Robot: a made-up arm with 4 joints. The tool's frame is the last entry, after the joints.
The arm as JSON. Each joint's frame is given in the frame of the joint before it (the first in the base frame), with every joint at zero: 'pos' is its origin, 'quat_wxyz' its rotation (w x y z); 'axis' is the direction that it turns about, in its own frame. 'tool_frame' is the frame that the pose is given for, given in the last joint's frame.
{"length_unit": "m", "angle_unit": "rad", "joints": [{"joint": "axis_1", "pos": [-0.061, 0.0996, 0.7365], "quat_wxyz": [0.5, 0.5, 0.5, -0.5], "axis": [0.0, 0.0, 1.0]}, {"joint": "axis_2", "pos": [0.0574, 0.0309, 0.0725], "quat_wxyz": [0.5, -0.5, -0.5, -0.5], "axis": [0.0, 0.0, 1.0]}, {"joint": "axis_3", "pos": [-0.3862, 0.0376, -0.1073], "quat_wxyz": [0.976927, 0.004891, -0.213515, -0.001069], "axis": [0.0, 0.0, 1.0]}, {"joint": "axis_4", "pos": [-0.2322, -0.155, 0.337], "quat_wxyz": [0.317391, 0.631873, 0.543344, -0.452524], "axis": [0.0, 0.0, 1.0]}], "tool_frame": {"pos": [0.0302, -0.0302, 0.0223], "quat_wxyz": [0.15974, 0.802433, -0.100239, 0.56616]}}
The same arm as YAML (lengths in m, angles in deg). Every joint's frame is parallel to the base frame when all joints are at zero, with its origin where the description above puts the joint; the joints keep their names.
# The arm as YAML. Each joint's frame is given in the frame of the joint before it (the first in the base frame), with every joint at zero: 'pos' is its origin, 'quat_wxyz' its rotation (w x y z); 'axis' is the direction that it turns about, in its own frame. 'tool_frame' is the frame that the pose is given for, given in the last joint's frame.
length_unit: m
angle_unit: deg
joints:
  - joint: axis_1
    pos: [-0.061, 0.0996, 0.7365]
    quat_wxyz: [1.0, 0.0, 0.0, 0.0]
    axis: "-y"
  - joint: axis_2
    pos: [0.0309, -0.0725, -0.0574]
    quat_wxyz: [1.0, 0.0, 0.0, 0.0]
    axis: "+x"
  - joint: axis_3
    pos: [-0.1073, 0.3862, -0.0376]
    quat_wxyz: [1.0, 0.0, 0.0, 0.0]
    axis: [0.908775, 0.417188, 0.0091]
  - joint: axis_4
    pos: [0.2078, 0.3516, 0.1571]
    quat_wxyz: [1.0, 0.0, 0.0, 0.0]
    axis: [-0.457111, 0.044001, 0.888321]
tool_frame:
  pos: [-0.045, 0.0173, 0.0011]
  quat_wxyz: [0.381027, 0.050794, -0.923012, -0.016927]

